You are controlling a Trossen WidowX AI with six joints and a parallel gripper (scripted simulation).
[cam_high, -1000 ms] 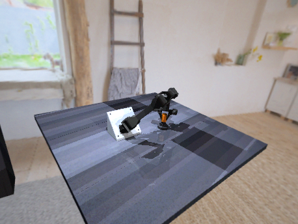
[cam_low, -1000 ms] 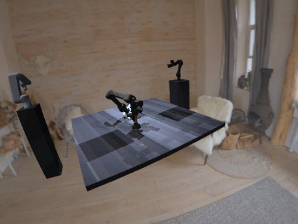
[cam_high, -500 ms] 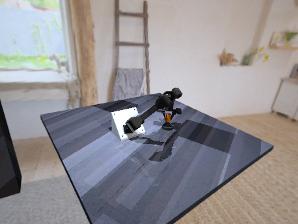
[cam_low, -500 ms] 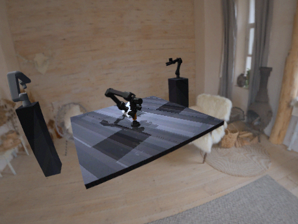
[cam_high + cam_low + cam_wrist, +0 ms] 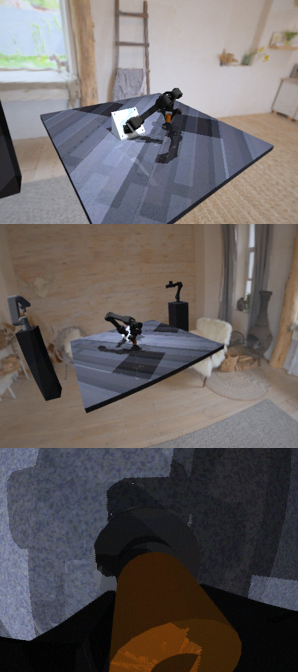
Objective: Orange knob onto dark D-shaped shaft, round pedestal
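Now: the orange knob 20 mm above my gripper tip. From my gripper tip the other things lie so: dark round pedestal (40 mm below).
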